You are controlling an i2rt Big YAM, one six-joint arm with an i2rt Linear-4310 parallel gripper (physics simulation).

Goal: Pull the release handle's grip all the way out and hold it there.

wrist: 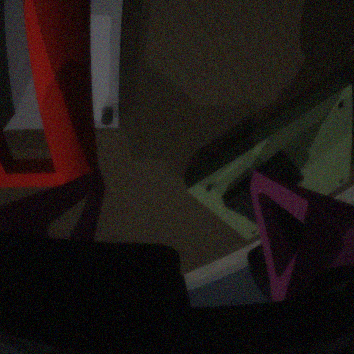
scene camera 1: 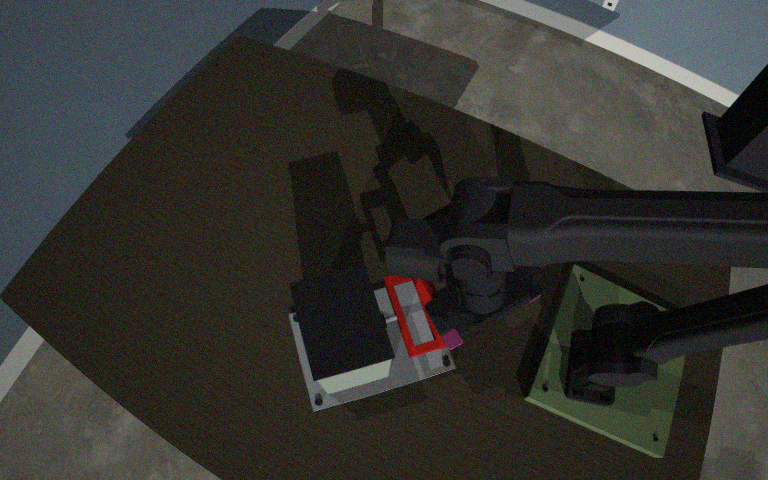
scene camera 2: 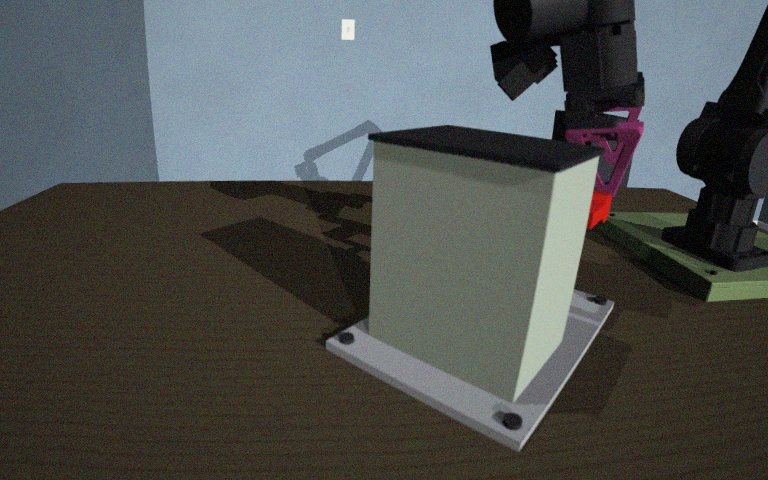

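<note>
The release handle's red rectangular grip [scene camera 1: 427,346] [scene camera 2: 599,212] [wrist: 50,100] stands out from one side of a pale box with a black top [scene camera 1: 339,322] [scene camera 2: 464,254], with a small gap between them. Part of the grip is hidden by the box in scene camera 2. My gripper [scene camera 1: 493,318] [scene camera 2: 606,184] [wrist: 176,177] is wide open with magenta fingers and nothing between them. In the wrist view the grip lies at the left, outside the finger gap, with its lower corner right by the left fingertip. Whether they touch cannot be told.
The box stands on a grey base plate [scene camera 1: 407,370] [scene camera 2: 430,384] [wrist: 102,65] with dark bolts at its corners. A green mount [scene camera 1: 640,418] [scene camera 2: 730,288] [wrist: 325,170] carries the arm's base to the right. The arm reaches over the table from the right in scene camera 1.
</note>
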